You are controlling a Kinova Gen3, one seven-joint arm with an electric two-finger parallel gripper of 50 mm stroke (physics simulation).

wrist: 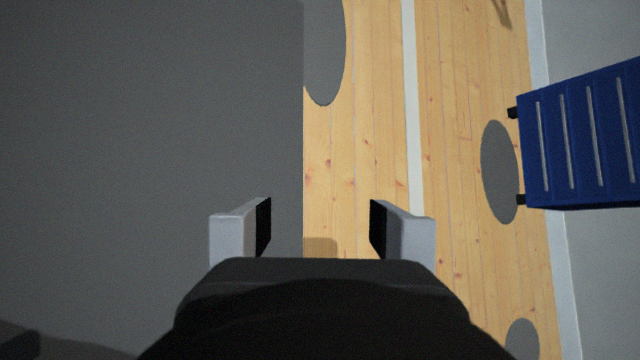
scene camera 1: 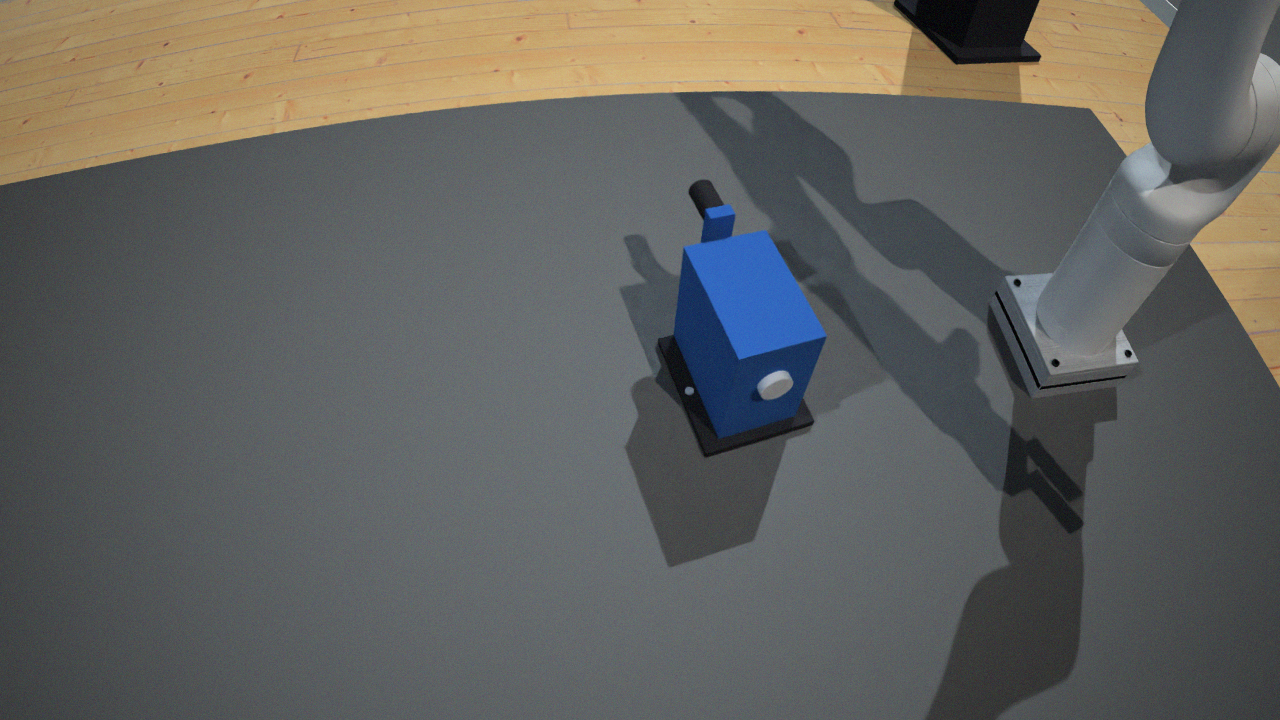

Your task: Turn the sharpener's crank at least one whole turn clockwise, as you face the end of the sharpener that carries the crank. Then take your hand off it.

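Frame: origin at the arm's base, x back, y right, z up, level; metres.
Seen in the pictures: gripper, between the fingertips: (wrist: 320,219); arm's base, origin of its link: (scene camera 1: 1073,320).
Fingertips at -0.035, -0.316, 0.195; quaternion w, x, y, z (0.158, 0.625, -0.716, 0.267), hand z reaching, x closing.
Pixels of each thing's top centre, then the offset from my fingertips to it, as dx, dy, dz. "spot": a spot on its surface instead. Level surfaces: height alone.
- blue sharpener, a spot on its surface: (scene camera 1: 751,295) spot: -0.337, +0.375, -0.114
- black handle, a spot on its surface: (scene camera 1: 705,197) spot: -0.339, +0.475, -0.100
- grey table, height of its surface: dz -0.242
The blue sharpener (scene camera 1: 751,295) stands upright on its black base, near the middle of the grey table in the scene view. A round white disc shows on its near face. The crank, a blue arm (scene camera 1: 717,223) with a black handle (scene camera 1: 705,197), is at the far end and sticks up above the body's top edge. My gripper (wrist: 320,219) is open in the wrist view, with nothing between its fingers. The gripper does not show in the scene view; its shadow falls on the table. The sharpener does not show in the wrist view.
The arm's base plate (scene camera 1: 1084,371) is bolted to the grey table (scene camera 1: 358,402) right of the sharpener. A black stand (scene camera 1: 975,31) is on the wooden floor beyond the far edge. In the wrist view the table edge runs between the fingers, and a blue ribbed object (wrist: 580,145) is at right.
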